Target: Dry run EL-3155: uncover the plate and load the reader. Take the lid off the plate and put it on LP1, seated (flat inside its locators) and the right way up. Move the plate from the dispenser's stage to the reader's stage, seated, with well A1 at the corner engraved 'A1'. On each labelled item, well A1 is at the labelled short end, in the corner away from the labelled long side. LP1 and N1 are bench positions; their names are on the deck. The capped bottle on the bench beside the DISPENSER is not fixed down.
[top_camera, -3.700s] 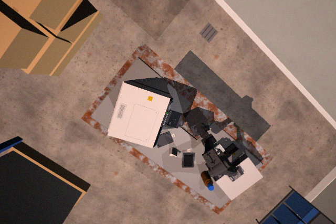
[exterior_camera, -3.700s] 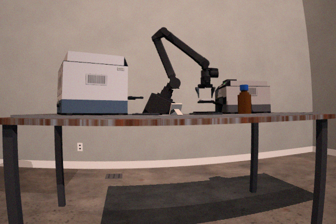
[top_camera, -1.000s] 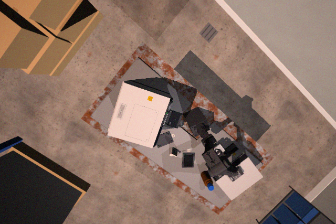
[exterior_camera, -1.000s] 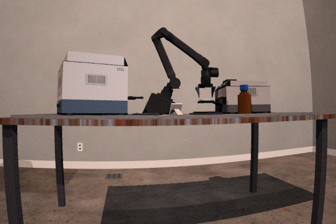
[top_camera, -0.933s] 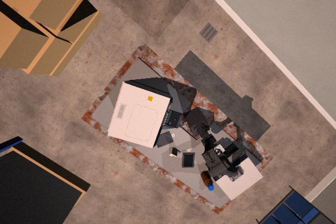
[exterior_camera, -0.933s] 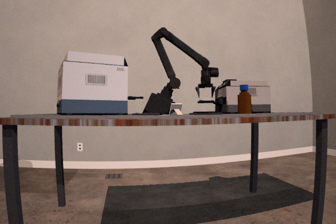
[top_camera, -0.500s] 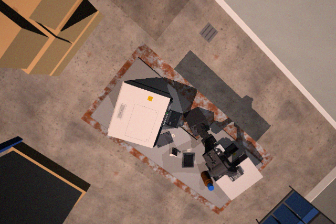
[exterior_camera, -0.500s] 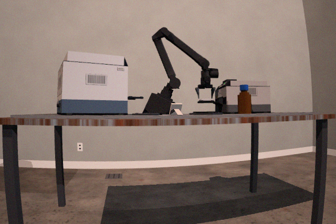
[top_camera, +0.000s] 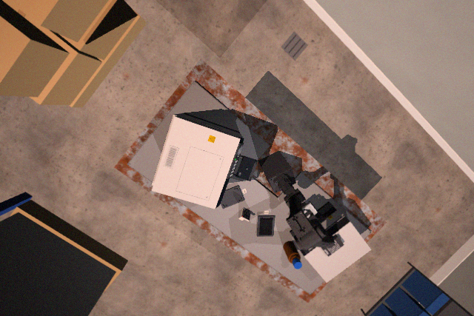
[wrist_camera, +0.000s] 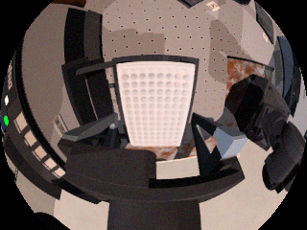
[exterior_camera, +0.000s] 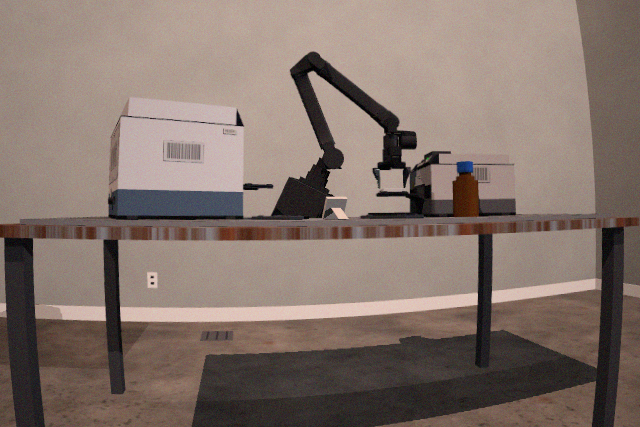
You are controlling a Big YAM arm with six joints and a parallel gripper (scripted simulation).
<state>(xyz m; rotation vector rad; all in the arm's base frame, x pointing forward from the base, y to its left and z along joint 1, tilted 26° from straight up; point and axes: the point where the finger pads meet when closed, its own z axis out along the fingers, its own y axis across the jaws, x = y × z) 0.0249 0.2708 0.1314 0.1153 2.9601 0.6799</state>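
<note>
Right now my hand is 20 mm above the white well plate. Round my hand: brown capped bottle 270 mm ahead, 190 mm to the left; plate lid 290 mm ahead, 100 mm below, 60 mm to the right.
</note>
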